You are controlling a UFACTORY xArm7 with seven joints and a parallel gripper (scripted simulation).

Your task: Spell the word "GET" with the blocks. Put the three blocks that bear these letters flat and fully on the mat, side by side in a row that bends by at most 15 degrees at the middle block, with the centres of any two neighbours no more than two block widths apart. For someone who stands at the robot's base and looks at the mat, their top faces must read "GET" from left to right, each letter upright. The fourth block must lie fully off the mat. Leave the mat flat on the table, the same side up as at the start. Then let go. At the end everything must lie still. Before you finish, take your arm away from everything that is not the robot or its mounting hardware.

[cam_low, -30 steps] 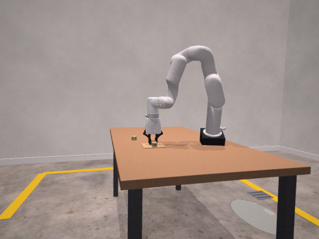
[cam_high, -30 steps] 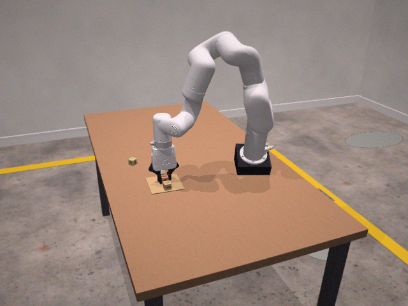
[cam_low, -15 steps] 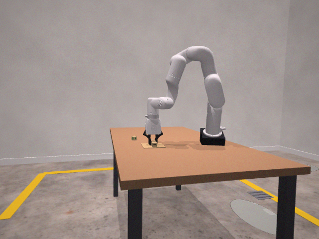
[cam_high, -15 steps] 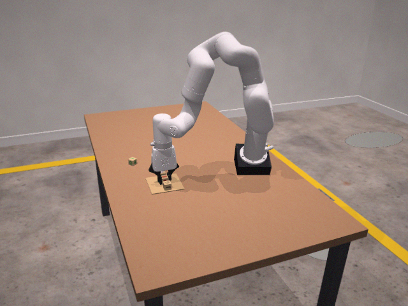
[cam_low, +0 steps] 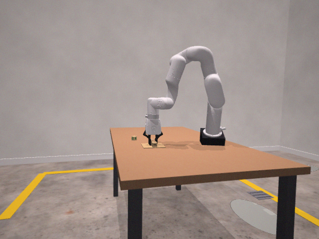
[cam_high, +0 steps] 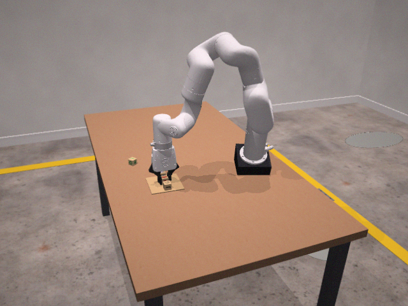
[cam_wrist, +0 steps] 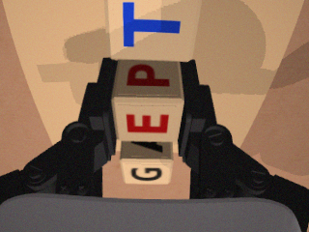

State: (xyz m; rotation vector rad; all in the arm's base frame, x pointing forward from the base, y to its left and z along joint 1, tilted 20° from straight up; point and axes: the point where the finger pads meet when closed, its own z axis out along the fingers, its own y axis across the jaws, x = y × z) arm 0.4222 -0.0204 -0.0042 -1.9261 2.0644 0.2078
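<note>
The red-lettered block lies 1 cm below my hand. The rest, counted from my hand: green-lettered block (23 cm to the right, 9 cm ahead, 1 cm below); black-lettered block (5 cm to the left, 1 cm below); tan mat (2 cm below).
</note>
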